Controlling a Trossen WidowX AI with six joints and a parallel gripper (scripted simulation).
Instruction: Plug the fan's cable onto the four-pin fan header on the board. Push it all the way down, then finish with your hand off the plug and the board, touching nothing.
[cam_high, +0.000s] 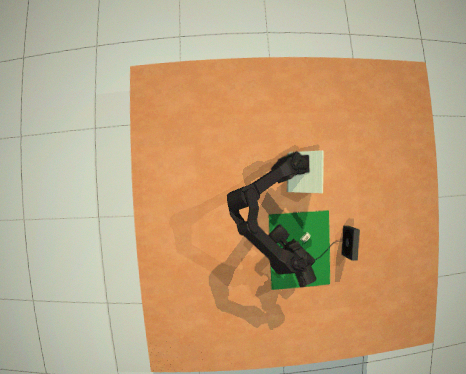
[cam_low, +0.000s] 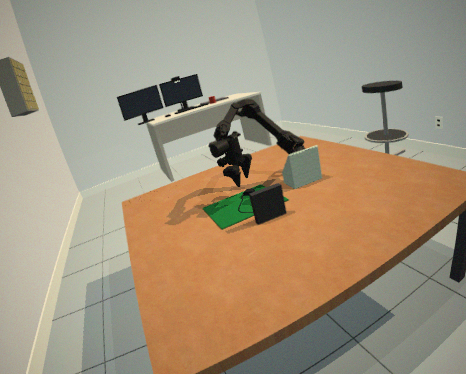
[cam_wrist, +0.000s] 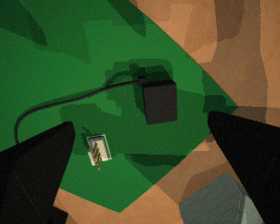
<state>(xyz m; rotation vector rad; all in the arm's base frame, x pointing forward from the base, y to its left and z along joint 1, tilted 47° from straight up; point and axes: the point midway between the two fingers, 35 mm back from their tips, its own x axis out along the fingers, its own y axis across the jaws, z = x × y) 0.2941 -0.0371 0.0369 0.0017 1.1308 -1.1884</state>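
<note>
My gripper tip is now 60 mm above the dark fan plug, 20 mm past it and 10 mm to the left of it. Also, from my gripper tip: green board: 80 mm below, 60 mm to the left, 40 mm ahead; pale fan header: 80 mm to the left, 70 mm below, 10 mm behind; black fan: 240 mm to the left, 10 mm below, 10 mm ahead.
</note>
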